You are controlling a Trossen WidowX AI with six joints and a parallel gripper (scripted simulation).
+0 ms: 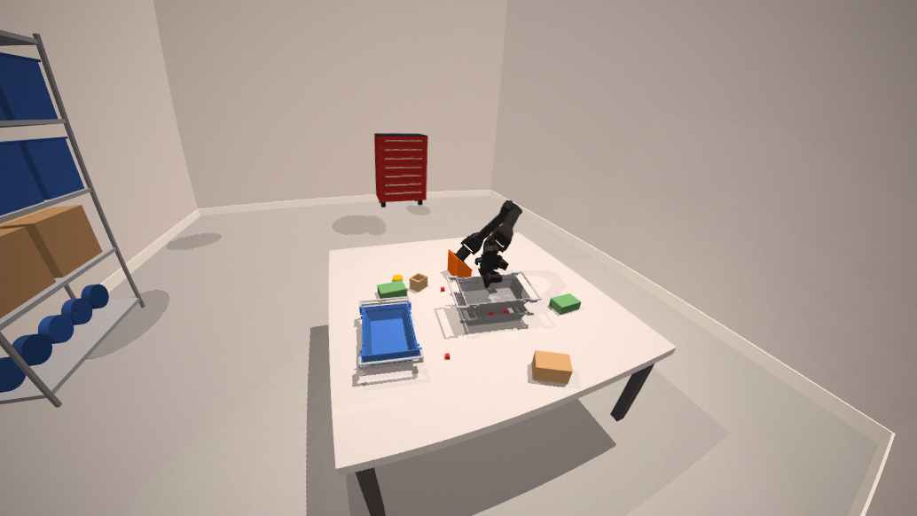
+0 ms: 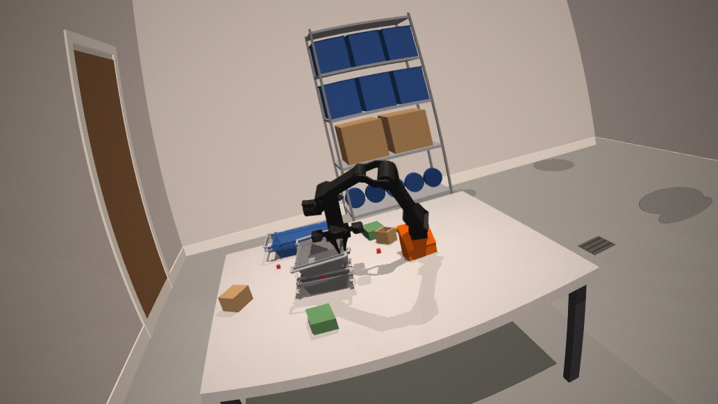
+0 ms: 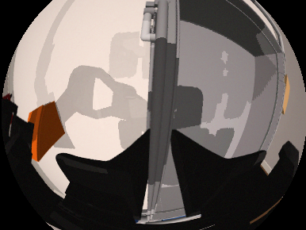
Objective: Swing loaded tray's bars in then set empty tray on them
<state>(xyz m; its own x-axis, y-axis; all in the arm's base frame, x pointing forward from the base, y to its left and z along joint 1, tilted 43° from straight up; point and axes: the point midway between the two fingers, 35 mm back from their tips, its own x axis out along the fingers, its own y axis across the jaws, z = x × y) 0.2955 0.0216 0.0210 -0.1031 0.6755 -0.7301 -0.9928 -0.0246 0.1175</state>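
My gripper tip is 80 mm short of the grey plastic tray, 30 mm below it and 10 mm to the left of it. Also, from my gripper tip: red cube 280 mm ahead, 250 mm to the right, 80 mm below.
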